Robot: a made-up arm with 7 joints. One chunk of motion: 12 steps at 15 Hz.
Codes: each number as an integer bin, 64 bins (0 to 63) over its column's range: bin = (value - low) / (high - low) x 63, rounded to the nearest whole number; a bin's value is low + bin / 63 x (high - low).
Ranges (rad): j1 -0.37..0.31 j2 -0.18..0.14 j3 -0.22..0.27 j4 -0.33..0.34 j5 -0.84..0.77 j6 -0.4..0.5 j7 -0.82..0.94
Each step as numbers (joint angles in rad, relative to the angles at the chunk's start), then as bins.
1 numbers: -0.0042 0.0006 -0.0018 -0.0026 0.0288 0.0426 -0.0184
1 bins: 34 36 28 31 34 31 29
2 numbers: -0.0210 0.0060 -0.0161 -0.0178 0.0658 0.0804 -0.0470
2 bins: 32 37 26 29 35 34 28
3 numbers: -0.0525 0.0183 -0.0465 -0.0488 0.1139 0.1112 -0.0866
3 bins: 29 39 22 26 37 36 26
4 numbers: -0.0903 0.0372 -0.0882 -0.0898 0.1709 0.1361 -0.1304
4 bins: 26 43 17 23 40 38 25
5 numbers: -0.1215 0.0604 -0.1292 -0.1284 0.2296 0.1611 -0.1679
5 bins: 23 47 12 19 42 39 23
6 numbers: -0.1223 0.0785 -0.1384 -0.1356 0.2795 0.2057 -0.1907
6 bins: 23 51 10 18 44 42 23
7 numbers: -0.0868 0.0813 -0.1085 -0.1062 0.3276 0.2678 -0.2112
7 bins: 26 51 14 21 46 47 22
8 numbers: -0.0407 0.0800 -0.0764 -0.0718 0.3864 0.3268 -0.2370
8 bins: 31 51 18 24 48 51 21
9 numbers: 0.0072 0.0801 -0.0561 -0.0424 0.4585 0.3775 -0.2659
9 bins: 35 51 21 27 51 54 20
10 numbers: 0.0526 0.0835 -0.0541 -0.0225 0.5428 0.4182 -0.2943
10 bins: 39 52 21 29 54 57 19
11 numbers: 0.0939 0.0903 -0.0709 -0.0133 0.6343 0.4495 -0.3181
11 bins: 43 53 19 30 58 59 18
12 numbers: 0.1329 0.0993 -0.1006 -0.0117 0.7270 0.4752 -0.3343
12 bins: 47 55 15 30 61 61 17
